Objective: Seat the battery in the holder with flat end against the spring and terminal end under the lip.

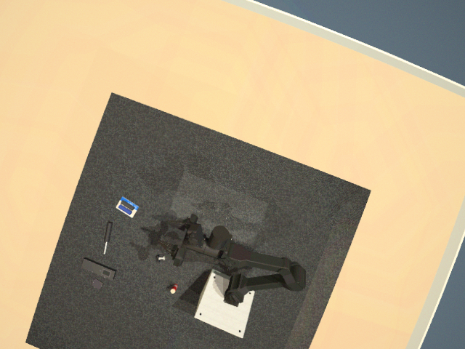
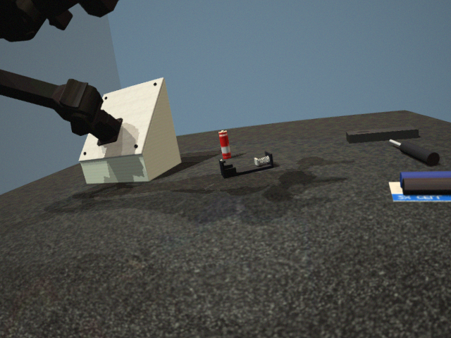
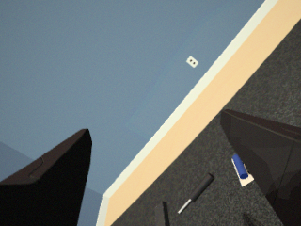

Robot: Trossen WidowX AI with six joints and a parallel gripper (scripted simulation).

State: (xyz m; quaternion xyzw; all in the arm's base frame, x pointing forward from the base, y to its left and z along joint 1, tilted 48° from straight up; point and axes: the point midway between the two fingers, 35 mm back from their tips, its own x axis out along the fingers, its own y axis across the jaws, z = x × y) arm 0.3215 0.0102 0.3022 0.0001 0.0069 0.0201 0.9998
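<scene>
Right now my gripper tip is 310 mm to the right of the battery, 310 mm above it and 100 mm past it. Round my gripper tip: screwdriver 330 mm below, 280 mm ahead, 230 mm to the left; then dark flat bar 370 mm to the left, 330 mm below, 260 mm ahead.
</scene>
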